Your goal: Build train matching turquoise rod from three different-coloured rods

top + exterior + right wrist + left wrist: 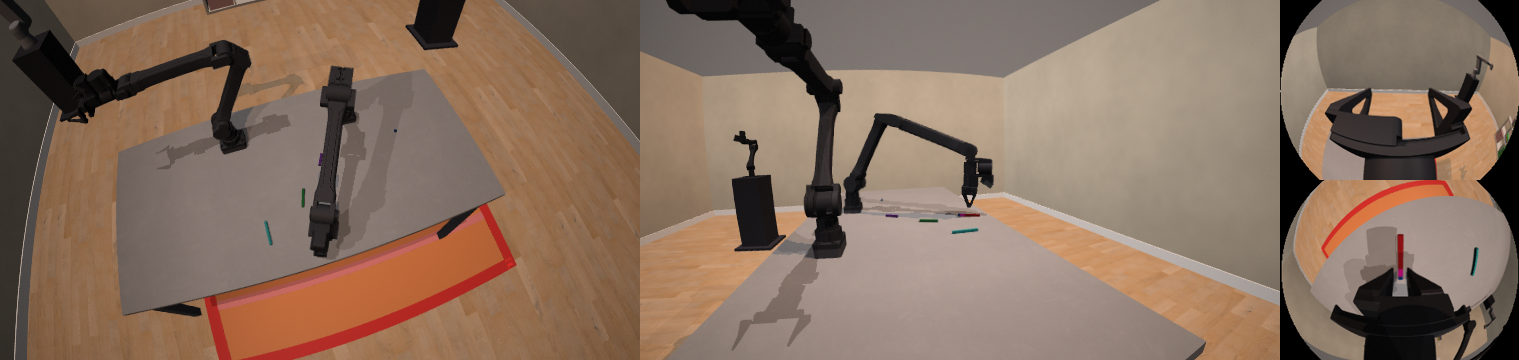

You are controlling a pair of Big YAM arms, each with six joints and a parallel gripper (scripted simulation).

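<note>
Now: left hand 10 mm short of the red rod, 10 mm to the left of it and 50 mm above it. From my left hand the other things lie so: turquoise rod 80 mm behind, 210 mm to the right, 50 mm below; magenta rod 30 mm behind, 10 mm to the left, 50 mm below; green rod 190 mm behind, 30 mm to the right, 50 mm below.
</note>
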